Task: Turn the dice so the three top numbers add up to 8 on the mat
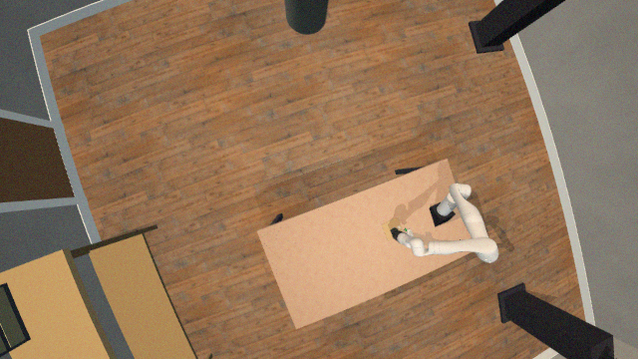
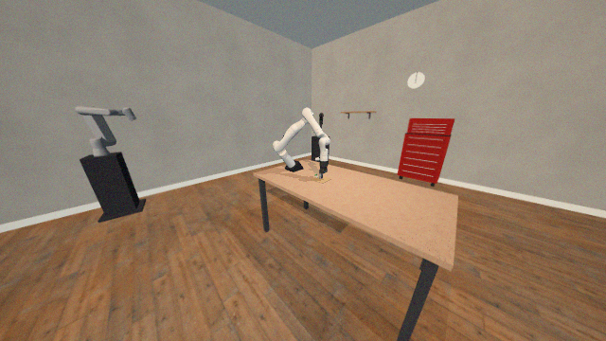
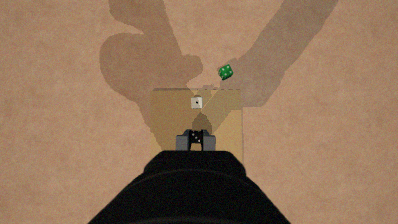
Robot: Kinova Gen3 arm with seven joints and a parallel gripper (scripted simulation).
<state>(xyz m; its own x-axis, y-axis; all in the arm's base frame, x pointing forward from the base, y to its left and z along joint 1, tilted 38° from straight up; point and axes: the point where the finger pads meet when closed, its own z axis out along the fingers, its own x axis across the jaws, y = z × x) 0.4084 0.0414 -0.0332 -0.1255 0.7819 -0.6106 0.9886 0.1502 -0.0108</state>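
The black die is 1 cm below my hand. The rest, counted from my hand: green die: 10 cm behind, 3 cm to the left, 2 cm below; then tan mat: 3 cm below; then white die: 5 cm behind, 1 cm to the right, 2 cm below.
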